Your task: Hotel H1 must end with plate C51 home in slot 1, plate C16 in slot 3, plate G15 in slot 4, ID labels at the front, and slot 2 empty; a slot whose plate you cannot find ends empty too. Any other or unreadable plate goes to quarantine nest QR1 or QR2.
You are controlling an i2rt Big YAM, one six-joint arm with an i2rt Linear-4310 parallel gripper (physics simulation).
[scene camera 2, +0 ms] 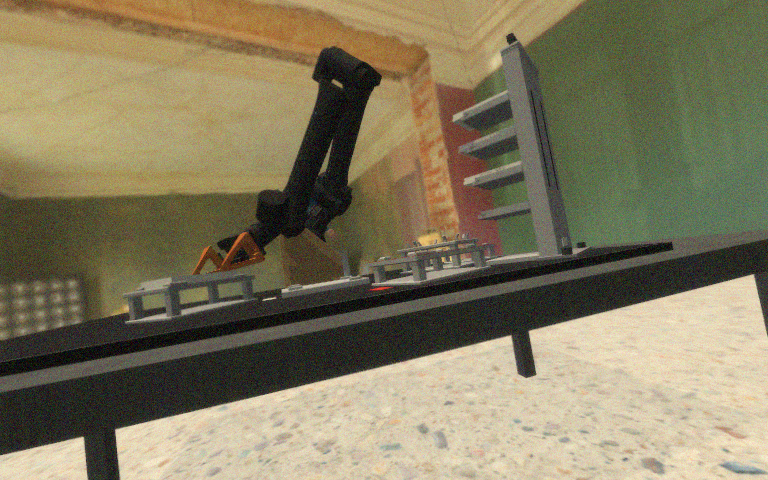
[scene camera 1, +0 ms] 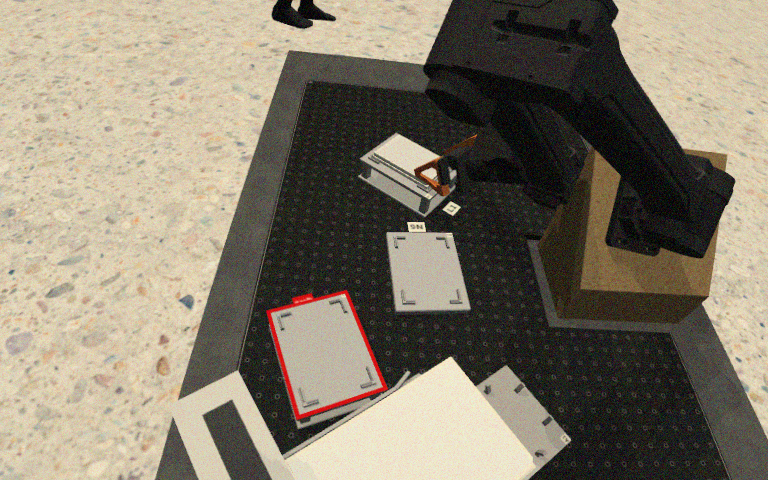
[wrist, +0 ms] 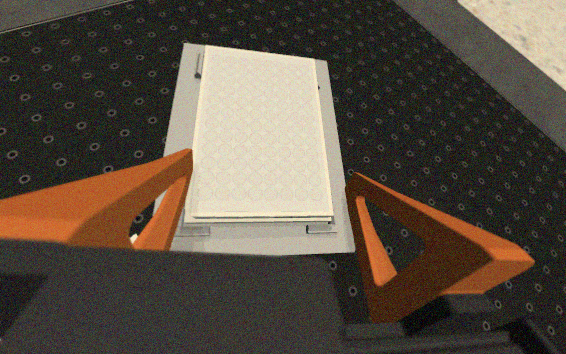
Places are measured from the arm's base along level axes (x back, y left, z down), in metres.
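Where they show: gripper, fingertip midpoint: (scene camera 1: 430, 163) (wrist: 277, 170); arm's base, link origin: (scene camera 2: 306, 231) (scene camera 1: 637, 213).
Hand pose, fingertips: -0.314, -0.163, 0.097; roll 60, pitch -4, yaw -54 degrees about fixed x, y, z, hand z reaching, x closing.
Each offset is from my fingertips to the centre of the thing, as dx, dy, dz. "pt": to the spot under its first point.
A pale plate {-0.035, -0.012, +0.009} (scene camera 1: 403, 148) (wrist: 260, 135) with round wells lies on a raised grey nest {-0.034, -0.010, +0.038} (scene camera 1: 390, 188) (scene camera 2: 172, 302) (wrist: 177, 120); no plate ID is readable. A second thin edge shows under its near end. My gripper (scene camera 1: 446, 152) (scene camera 2: 208, 272) (wrist: 277, 170) is open and empty at the plate's near end. In the wrist view the left fingertip is close beside the plate's left edge and the right one stands farther out, past the nest's right edge. The four-shelf hotel {-0.073, +0.634, -0.148} (scene camera 2: 535, 147) stands at the right; its shelf contents and labels cannot be told.
A low grey nest {+0.010, +0.212, +0.057} (scene camera 1: 428, 271) and a red-bordered nest {-0.129, +0.397, +0.043} (scene camera 1: 325, 353) carry no plate. A large cream surface {pt -0.047, +0.582, -0.264} (scene camera 1: 407, 418) overlaps a grey platform {+0.094, +0.493, +0.028} (scene camera 1: 512, 399) near the camera. More raised nests {pt -0.212, +0.358, +0.041} (scene camera 2: 419, 266) stand before the hotel. A wooden block (scene camera 1: 640, 302) bears the arm.
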